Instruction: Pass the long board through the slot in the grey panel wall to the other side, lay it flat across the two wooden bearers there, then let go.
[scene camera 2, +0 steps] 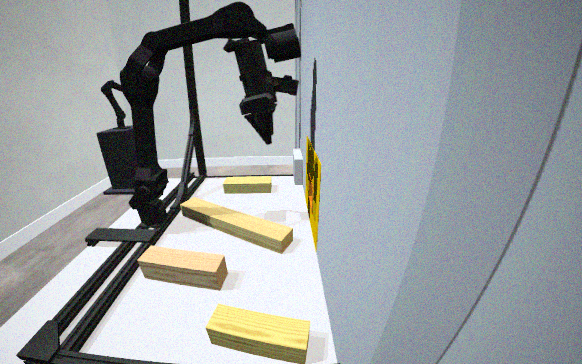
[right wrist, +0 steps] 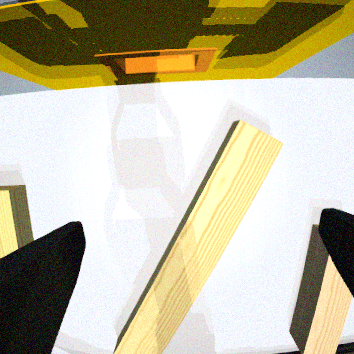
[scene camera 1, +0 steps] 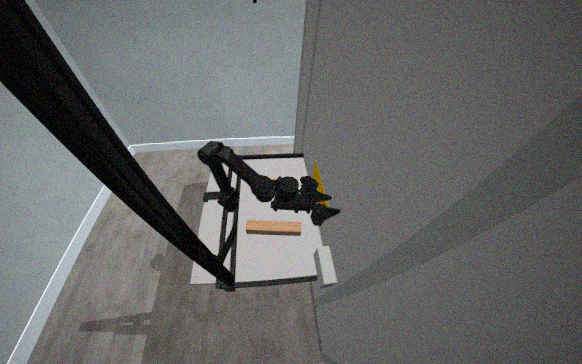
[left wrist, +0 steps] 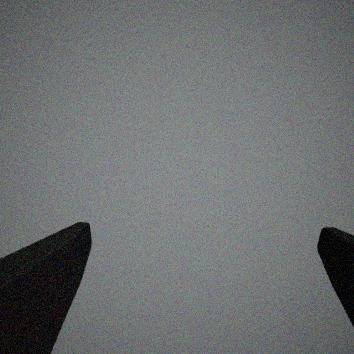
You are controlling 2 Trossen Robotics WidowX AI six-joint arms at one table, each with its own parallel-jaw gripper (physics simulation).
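Frame: origin at the left arm's base, x ahead, y left, z up, level; centimetres.
Where they show: left gripper, fingertip midpoint: [scene camera 1: 335,204] [left wrist: 206,236]; right gripper, fingertip midpoint: [scene camera 2: 270,139] [right wrist: 203,226]; left arm's base, origin of the base link: [scene camera 1: 230,206]; right arm's base, origin of the base link: [scene camera 2: 154,221].
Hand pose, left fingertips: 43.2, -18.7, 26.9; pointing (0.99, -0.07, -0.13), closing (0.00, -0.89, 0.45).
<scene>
Each offset is from my left fingertips to the centre of the thing, as dx, dy, dz. "spot": to the spot under its first point.
The long pale board @[+26.4, +18.8, -26.9] [scene camera 2: 237,225] [right wrist: 200,240] lies flat and slanted on the table at the right arm's side, one end towards the wall. My right gripper [scene camera 2: 266,139] [right wrist: 203,226] is open and empty, pointing down high above the table. The grey wall [scene camera 1: 425,150] [scene camera 2: 380,150] carries a yellow panel [scene camera 1: 318,180] [scene camera 2: 315,215] with an orange-edged slot @[spot: +4.8, +13.4, -21.5] [scene camera 2: 310,192] [right wrist: 206,61]. On the other side, one wooden bearer @[-21.9, +5.2, -26.5] [scene camera 1: 273,227] lies flat; another @[-19.7, +31.4, -26.5] [scene camera 1: 273,179] is mostly hidden by the arm. My left gripper [scene camera 1: 335,204] [left wrist: 206,236] is open and empty, facing a plain grey surface.
In scene camera 2, a yellow block @[+24.8, -5.0, -27.0] [scene camera 2: 247,185] lies behind the board, a peach block @[+32.6, +36.5, -26.4] [scene camera 2: 182,262] [right wrist: 330,310] in front of it and another yellow block @[+16.1, +50.0, -26.7] [scene camera 2: 260,330] nearest the camera. A white box [scene camera 1: 327,265] [scene camera 2: 298,167] is at the wall. Black rails [scene camera 2: 107,280] run along the table.
</scene>
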